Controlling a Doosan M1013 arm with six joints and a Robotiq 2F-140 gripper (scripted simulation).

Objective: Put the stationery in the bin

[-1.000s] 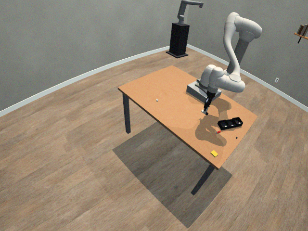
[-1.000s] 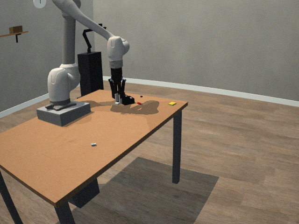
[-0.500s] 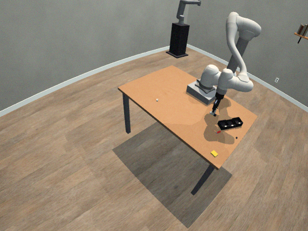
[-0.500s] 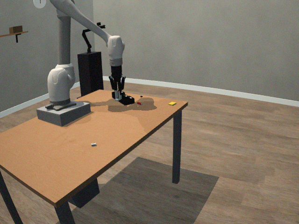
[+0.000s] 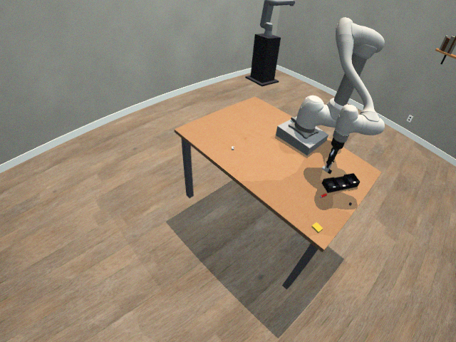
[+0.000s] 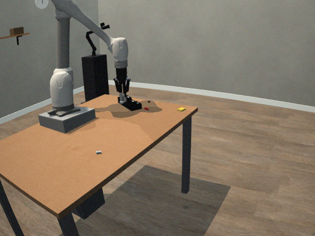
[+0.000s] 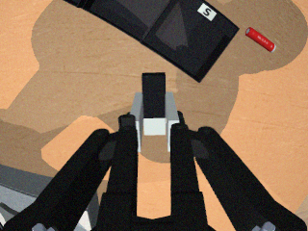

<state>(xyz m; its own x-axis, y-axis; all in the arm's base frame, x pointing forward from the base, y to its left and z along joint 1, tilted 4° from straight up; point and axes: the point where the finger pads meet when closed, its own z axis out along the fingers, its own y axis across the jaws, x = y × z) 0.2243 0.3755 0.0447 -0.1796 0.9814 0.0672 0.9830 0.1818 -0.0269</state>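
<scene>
The black three-compartment bin is 11 cm to the left of my hand, 8 cm below it and 5 cm behind it. Round my hand: black-and-white eraser: 3 cm below, 1 cm to the right; then small red cylinder: 14 cm ahead, 10 cm to the left, 10 cm below; then small black round thing: 25 cm to the left, 10 cm below, 4 cm ahead.
</scene>
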